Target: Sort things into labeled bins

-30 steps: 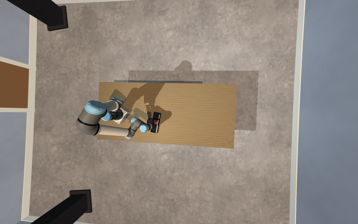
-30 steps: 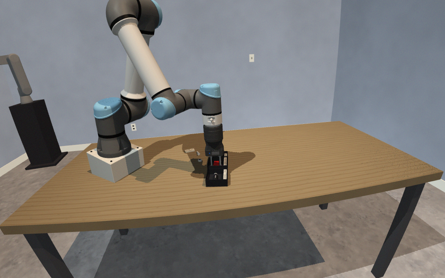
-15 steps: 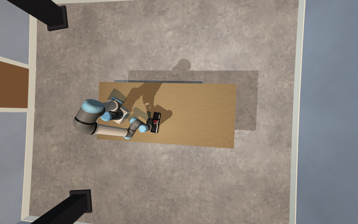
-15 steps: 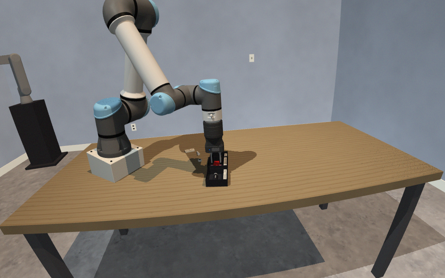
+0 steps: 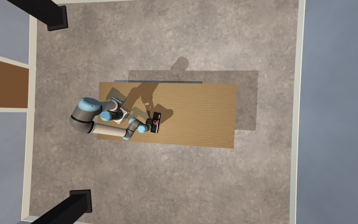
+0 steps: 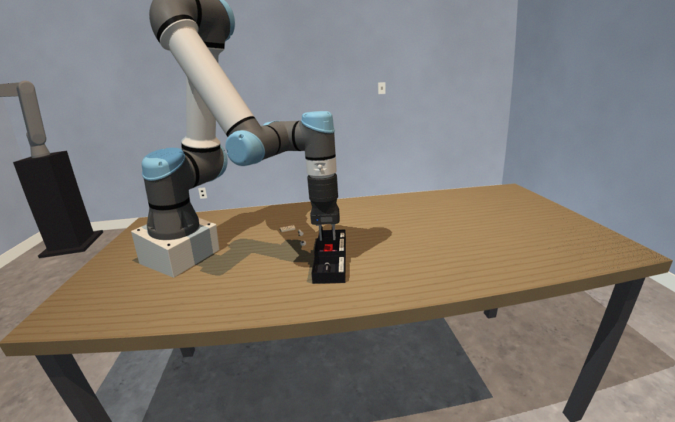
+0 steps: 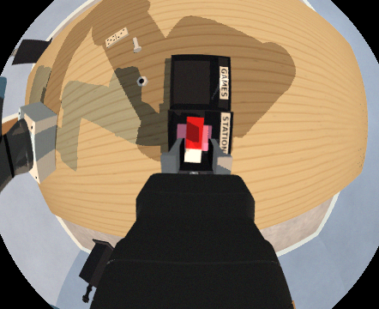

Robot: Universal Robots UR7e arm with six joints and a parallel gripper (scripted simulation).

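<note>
My hand is 6 cm above the red block. From my hand the other things lie so: black battery (3 cm behind, 8 cm to the right, 7 cm below); then black bin tray (1 cm ahead, 6 cm below); then pink eraser (7 cm below).
</note>
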